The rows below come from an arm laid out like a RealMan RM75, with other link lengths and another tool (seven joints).
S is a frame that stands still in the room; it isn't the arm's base.
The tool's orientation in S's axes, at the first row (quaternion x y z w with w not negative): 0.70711 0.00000 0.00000 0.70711
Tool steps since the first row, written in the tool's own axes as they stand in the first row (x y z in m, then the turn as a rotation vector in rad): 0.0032 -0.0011 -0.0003 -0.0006 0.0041 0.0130; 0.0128 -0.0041 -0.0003 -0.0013 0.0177 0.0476; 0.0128 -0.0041 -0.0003 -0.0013 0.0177 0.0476; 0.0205 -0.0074 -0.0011 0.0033 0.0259 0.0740; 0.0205 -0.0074 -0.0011 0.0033 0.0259 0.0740; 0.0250 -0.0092 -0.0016 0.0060 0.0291 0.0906; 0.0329 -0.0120 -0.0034 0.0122 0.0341 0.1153; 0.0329 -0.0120 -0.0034 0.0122 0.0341 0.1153; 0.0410 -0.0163 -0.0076 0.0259 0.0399 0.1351; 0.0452 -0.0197 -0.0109 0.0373 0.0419 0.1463; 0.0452 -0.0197 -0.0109 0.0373 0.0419 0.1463; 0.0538 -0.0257 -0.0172 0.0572 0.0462 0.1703; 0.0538 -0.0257 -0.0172 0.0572 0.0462 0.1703
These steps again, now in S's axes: 0.0032 0.0003 -0.0011 -0.0006 -0.0130 0.0041; 0.0128 0.0003 -0.0041 -0.0013 -0.0476 0.0177; 0.0128 0.0003 -0.0041 -0.0013 -0.0476 0.0177; 0.0205 0.0011 -0.0074 0.0033 -0.0740 0.0259; 0.0205 0.0011 -0.0074 0.0033 -0.0740 0.0259; 0.0250 0.0016 -0.0092 0.0060 -0.0906 0.0291; 0.0329 0.0034 -0.0120 0.0122 -0.1153 0.0341; 0.0329 0.0034 -0.0120 0.0122 -0.1153 0.0341; 0.0410 0.0076 -0.0163 0.0259 -0.1351 0.0399; 0.0452 0.0109 -0.0197 0.0373 -0.1463 0.0419; 0.0452 0.0109 -0.0197 0.0373 -0.1463 0.0419; 0.0538 0.0172 -0.0257 0.0572 -0.1703 0.0462; 0.0538 0.0172 -0.0257 0.0572 -0.1703 0.0462
